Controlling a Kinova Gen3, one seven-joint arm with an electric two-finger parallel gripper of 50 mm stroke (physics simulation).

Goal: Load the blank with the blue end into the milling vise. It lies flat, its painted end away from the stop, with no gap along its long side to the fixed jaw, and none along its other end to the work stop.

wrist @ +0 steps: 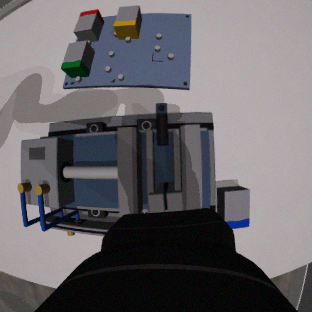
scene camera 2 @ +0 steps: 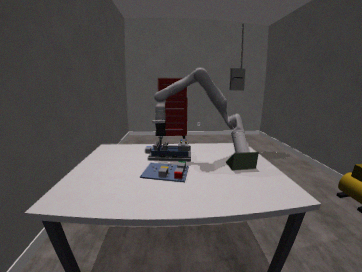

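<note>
The blank with the blue end lies on the table just outside the milling vise, beyond the fixed jaw. In the wrist view its blue end faces the lower edge. The movable jaw stands apart from the fixed jaw, and two thin upright strips show between them. The black work stop reaches in over the vise's upper edge in the wrist view. My gripper is shut and empty, pointing down over the space between the jaws. Its body hides the lower vise edge there.
A blue plate with small pegs carries blanks with red, yellow and green ends. Blue handles stick out at the vise's screw end. A dark green wedge stands by the arm's base.
</note>
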